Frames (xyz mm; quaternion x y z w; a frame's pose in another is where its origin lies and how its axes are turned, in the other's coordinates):
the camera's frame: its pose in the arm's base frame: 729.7 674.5 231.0 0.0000 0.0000 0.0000 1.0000
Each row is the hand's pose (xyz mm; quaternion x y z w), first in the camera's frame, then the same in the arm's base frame.
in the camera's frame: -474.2 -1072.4 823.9 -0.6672 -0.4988 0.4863 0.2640
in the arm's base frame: 255.5 -397.9 1054.9 -0.6672 -0.4988 0.4863 0.2640
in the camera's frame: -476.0 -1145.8 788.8 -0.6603 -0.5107 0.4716 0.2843
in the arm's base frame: 253.7 -471.3 1019.8 -0.6603 -0.5107 0.4716 0.2843
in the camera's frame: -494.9 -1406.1 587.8 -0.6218 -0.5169 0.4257 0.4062
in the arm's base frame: 234.8 -731.6 818.8 -0.6218 -0.5169 0.4257 0.4062
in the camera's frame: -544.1 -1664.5 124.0 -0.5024 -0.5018 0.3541 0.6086
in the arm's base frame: 185.6 -990.0 355.0 -0.5024 -0.5018 0.3541 0.6086
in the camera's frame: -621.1 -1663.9 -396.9 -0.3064 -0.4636 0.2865 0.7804
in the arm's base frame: 108.6 -989.4 -165.9 -0.3064 -0.4636 0.2865 0.7804
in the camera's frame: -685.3 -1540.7 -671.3 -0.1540 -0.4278 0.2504 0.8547
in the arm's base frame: 44.4 -866.2 -440.3 -0.1540 -0.4278 0.2504 0.8547
